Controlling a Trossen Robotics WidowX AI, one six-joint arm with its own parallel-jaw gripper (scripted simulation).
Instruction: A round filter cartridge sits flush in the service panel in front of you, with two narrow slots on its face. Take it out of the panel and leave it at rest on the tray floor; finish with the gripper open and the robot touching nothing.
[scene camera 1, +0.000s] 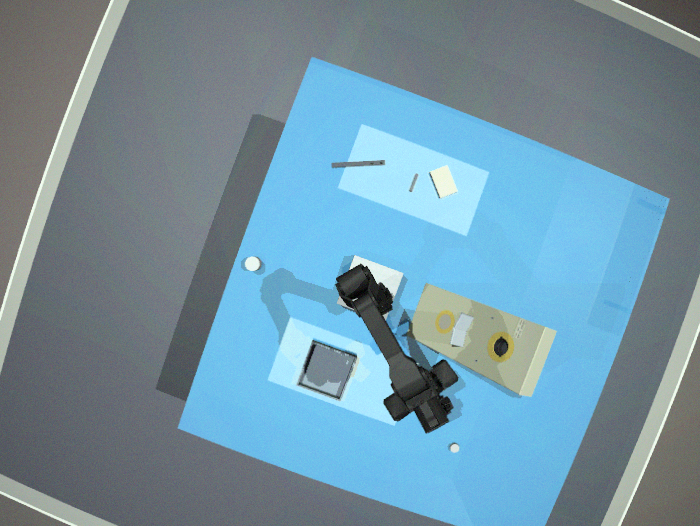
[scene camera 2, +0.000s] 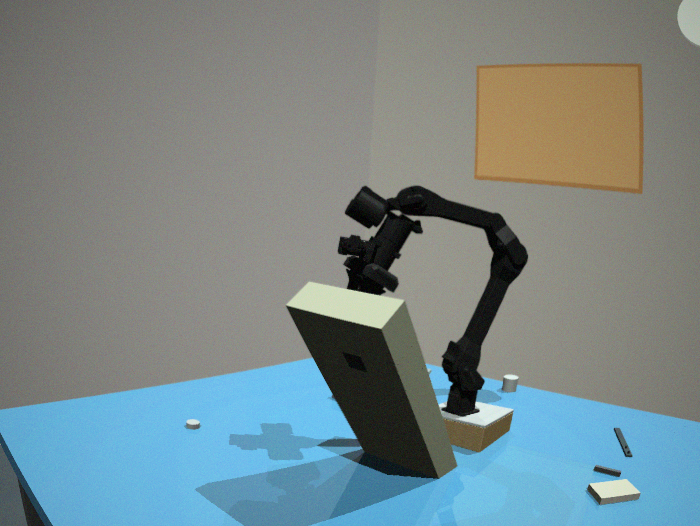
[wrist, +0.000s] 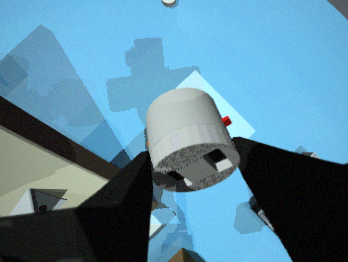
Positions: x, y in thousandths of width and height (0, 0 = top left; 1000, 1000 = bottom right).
Labels:
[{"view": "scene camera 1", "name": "my gripper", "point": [606, 748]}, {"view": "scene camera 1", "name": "service panel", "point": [731, 668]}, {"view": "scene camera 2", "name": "my gripper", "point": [495, 590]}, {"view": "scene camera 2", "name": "service panel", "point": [522, 659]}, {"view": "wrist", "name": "my gripper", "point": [550, 578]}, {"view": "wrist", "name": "round grey filter cartridge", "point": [547, 563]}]

